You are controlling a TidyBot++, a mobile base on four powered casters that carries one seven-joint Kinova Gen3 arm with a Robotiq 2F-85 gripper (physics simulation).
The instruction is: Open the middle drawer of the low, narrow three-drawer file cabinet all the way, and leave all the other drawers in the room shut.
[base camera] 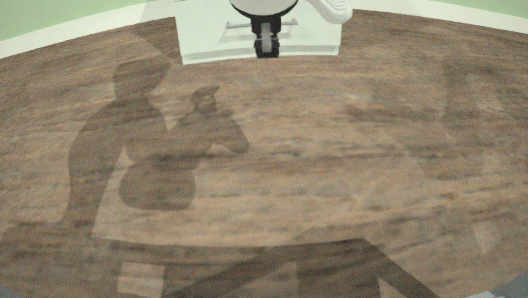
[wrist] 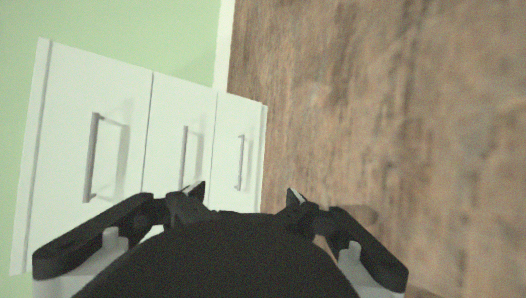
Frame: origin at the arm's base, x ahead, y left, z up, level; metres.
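Where they show: gripper, fingertip midpoint: point(wrist: 246, 193).
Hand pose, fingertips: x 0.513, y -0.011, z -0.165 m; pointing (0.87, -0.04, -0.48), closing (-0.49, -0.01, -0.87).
Each offset is from my fingertips to the centre of the thing. "spot": to the spot under its first point. Level surfaces: height alone.
The white three-drawer file cabinet point(base camera: 205, 42) point(wrist: 100, 95) appears turned sideways in the wrist view, its top toward the left. Its drawers look shut. The middle drawer point(wrist: 167, 110) has a grey bar handle @[spot: 0.264 m ahead, 0.009 m right, 0.037 m up] point(wrist: 184, 155), whose one end meets the left fingertip in the picture. The top drawer handle @[spot: 0.264 m ahead, 0.004 m left, 0.192 m up] point(wrist: 91, 157) is left of it and the bottom drawer handle @[spot: 0.263 m ahead, 0.003 m left, 0.115 m down] point(wrist: 241, 162) point(base camera: 237, 25) right of it. My gripper point(wrist: 246, 193) point(base camera: 266, 50) is open and empty, in front of the cabinet. In the base view it covers the middle of the bottom handle; the upper drawers are hidden or out of frame.
A green wall point(base camera: 45, 15) point(wrist: 130, 30) with a white baseboard point(base camera: 85, 31) point(wrist: 223, 45) stands behind the cabinet. Brown wood floor @[0.232 m down] point(base camera: 310, 175) point(wrist: 380, 100) lies in front of it and beside it, with arm shadows on it. A white arm link point(base camera: 332, 10) shows at the top of the base view.
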